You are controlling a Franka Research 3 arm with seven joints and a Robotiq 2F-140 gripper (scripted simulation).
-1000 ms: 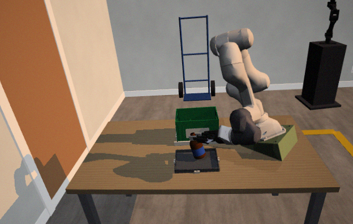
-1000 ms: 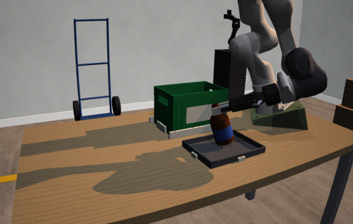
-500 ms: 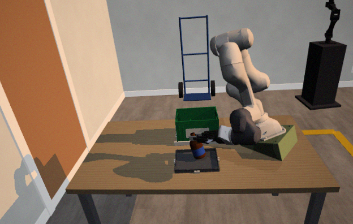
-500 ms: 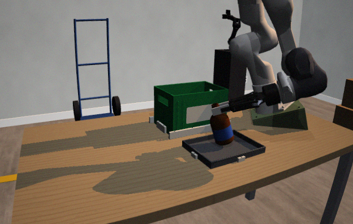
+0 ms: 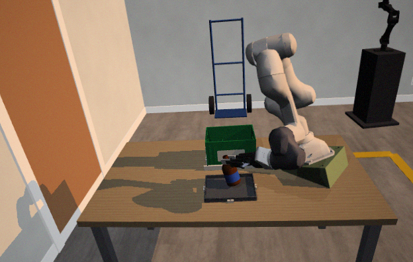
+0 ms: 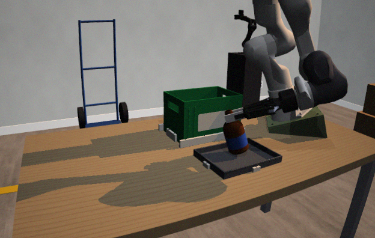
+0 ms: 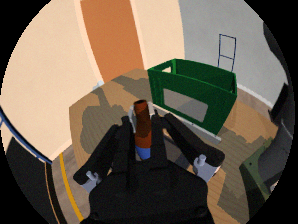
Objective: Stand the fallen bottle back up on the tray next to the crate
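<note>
My gripper is now 6 cm above the bottle. Round my hand: green crate: 23 cm to the right, 7 cm below, 4 cm behind; then tray: 14 cm below, 4 cm to the left, 1 cm ahead.
</note>
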